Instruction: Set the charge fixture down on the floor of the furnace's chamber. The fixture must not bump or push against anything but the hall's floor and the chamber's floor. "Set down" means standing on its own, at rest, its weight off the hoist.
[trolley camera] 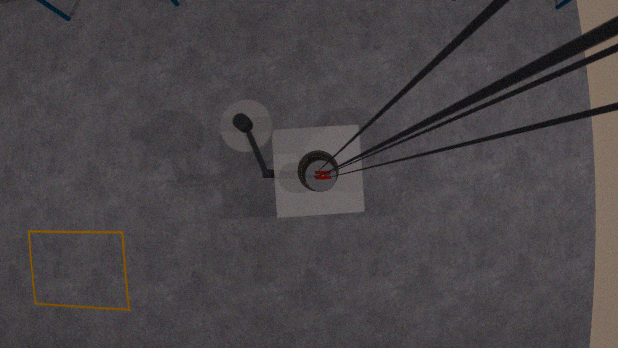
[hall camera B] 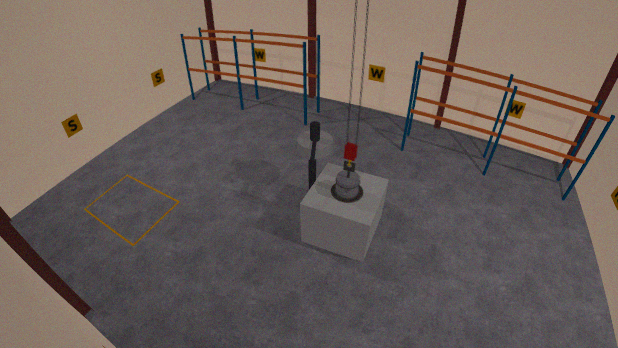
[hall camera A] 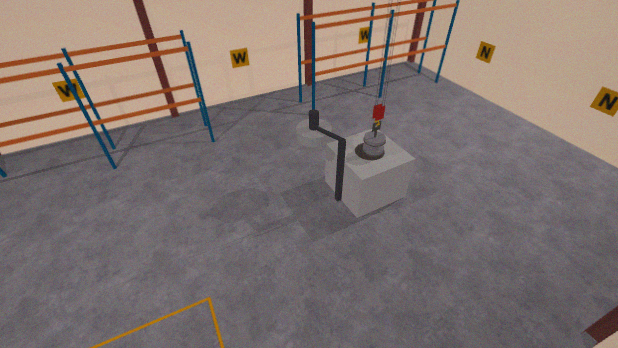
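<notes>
The charge fixture [hall camera A: 374, 148] [hall camera B: 347, 189] [trolley camera: 317, 185], a grey stack of round discs, hangs upright at the round mouth of the pale box-shaped furnace [hall camera A: 385, 186] [hall camera B: 334, 227] [trolley camera: 346, 200]. Its lower part appears to be inside the mouth and its upper discs stand above the furnace top. A dark ring of the opening shows around it, wider on the upper left in the trolley camera. My gripper, the hook [hall camera A: 376, 127] [hall camera B: 349, 165] under the red block, is shut on the fixture's top stem. The fixture's underside and the chamber floor are hidden; I cannot tell whether its side touches the mouth's rim.
The round pale lid [hall camera A: 303, 136] [hall camera B: 325, 146] [trolley camera: 257, 139] is swung aside on a dark arm, whose post [hall camera A: 340, 172] [hall camera B: 312, 174] stands beside the furnace. Blue and orange racks [hall camera A: 313, 65] [hall camera B: 305, 82] stand along the W wall. A yellow outline [hall camera A: 150, 323] [hall camera B: 153, 188] [trolley camera: 75, 231] marks the floor.
</notes>
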